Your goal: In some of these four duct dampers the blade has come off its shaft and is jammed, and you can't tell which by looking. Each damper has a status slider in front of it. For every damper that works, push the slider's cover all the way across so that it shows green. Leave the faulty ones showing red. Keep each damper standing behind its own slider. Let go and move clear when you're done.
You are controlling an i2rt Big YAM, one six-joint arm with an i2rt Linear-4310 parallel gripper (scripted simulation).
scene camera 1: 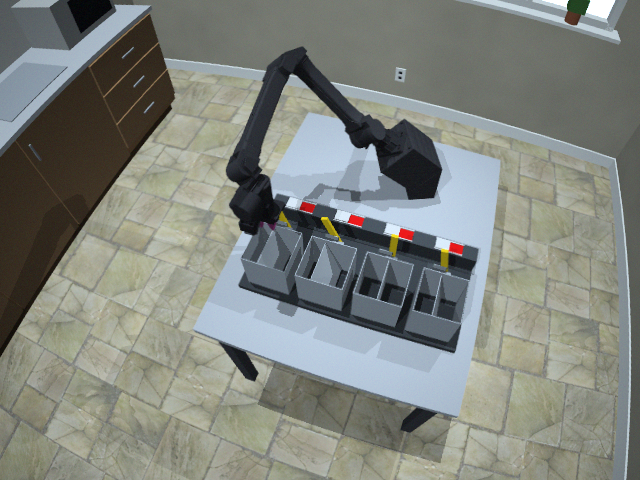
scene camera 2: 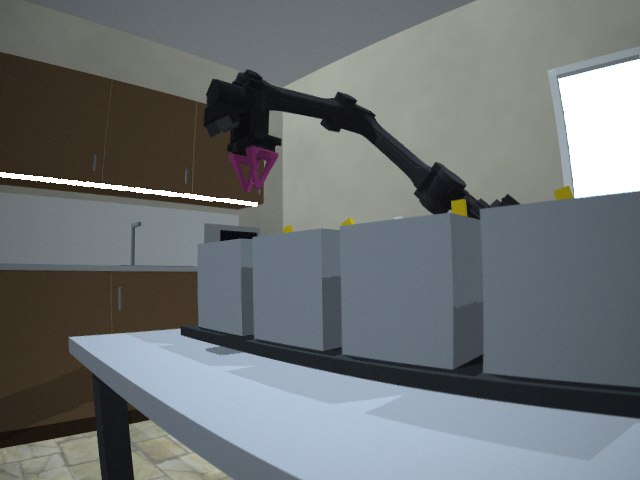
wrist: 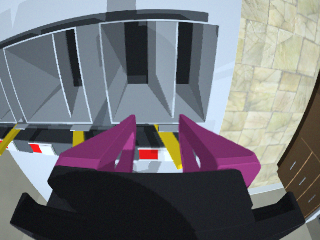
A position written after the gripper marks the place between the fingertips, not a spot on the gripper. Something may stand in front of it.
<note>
In view: the gripper (scene camera 2: 252, 190).
The gripper shows as well in the wrist view (wrist: 157, 121).
</note>
